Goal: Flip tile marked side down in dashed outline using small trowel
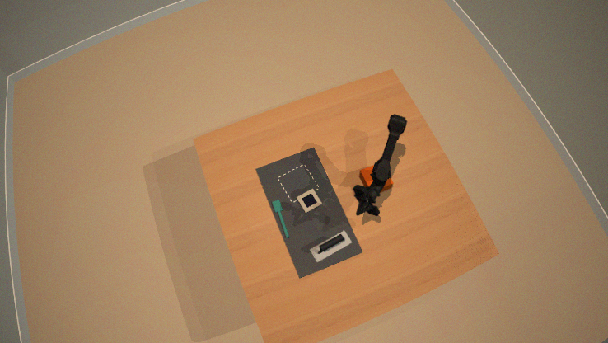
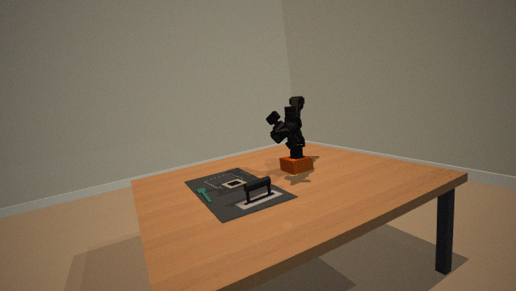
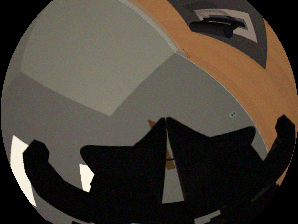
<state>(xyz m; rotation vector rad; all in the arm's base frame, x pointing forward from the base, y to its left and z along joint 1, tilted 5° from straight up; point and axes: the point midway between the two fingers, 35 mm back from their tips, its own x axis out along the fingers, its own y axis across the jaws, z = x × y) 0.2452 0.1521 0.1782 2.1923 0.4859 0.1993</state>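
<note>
Now: gripper tip 230 mm above the grey trowel, 150 mm short of it and 10 mm to the right of it. The rest, counted from my gripper tip: tile 260 mm below, 250 mm to the right, 100 mm ahead; then dark mat 290 mm below, 220 mm to the right, 130 mm ahead.
</note>
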